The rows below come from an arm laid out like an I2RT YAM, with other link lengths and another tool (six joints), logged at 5 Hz.
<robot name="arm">
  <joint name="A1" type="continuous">
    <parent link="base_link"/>
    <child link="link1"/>
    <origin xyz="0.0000 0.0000 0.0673" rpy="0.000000 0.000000 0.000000"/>
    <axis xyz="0 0 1"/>
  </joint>
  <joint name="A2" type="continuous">
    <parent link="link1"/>
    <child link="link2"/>
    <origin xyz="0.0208 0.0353 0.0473" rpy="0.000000 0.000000 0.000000"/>
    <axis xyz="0 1 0"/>
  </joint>
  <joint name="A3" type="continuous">
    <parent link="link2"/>
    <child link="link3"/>
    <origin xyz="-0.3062 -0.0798 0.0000" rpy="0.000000 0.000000 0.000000"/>
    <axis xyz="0 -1 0"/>
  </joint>
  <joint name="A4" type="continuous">
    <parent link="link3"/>
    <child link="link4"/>
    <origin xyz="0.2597 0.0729 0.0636" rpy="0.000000 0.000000 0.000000"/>
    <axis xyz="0 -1 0"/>
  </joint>
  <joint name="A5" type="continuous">
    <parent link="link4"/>
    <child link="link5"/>
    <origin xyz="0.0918 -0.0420 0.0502" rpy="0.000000 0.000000 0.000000"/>
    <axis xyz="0 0 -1"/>
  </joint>
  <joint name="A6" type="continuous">
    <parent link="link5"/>
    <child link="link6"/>
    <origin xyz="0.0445 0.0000 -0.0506" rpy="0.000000 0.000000 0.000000"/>
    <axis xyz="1 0 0"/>
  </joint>
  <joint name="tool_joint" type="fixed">
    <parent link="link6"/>
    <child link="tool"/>
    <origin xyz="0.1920 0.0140 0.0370" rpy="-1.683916 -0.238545 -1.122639"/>
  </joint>
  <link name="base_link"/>
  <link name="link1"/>
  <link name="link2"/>
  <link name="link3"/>
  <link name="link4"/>
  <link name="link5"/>
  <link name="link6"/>
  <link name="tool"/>
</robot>
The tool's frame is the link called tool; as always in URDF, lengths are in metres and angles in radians. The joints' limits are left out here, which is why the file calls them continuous.
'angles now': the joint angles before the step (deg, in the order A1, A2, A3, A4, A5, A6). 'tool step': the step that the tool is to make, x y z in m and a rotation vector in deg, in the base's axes. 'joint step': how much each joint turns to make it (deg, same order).
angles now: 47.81 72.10 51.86 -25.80 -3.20 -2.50
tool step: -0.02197 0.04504 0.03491 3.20 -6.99 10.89
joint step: 3.58 0.52 1.59 5.28 -3.15 -7.37
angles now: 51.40 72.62 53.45 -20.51 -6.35 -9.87
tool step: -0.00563 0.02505 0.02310 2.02 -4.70 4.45
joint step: 1.88 1.27 1.73 3.60 -0.52 -3.56
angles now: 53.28 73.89 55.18 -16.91 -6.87 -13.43
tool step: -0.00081 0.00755 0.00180 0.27 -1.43 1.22
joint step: 0.52 0.78 0.02 1.68 0.00 -1.22
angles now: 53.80 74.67 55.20 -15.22 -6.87 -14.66
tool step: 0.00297 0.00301 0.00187 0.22 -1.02 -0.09
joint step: 0.20 0.42 0.00 1.15 0.63 -0.41
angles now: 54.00 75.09 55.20 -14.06 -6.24 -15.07
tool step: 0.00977 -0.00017 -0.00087 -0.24 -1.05 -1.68
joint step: 0.00 0.68 0.00 1.11 1.95 0.11
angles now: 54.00 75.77 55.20 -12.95 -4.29 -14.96
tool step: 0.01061 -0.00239 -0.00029 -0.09 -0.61 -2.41
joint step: 0.00 0.43 0.00 0.77 2.31 0.87
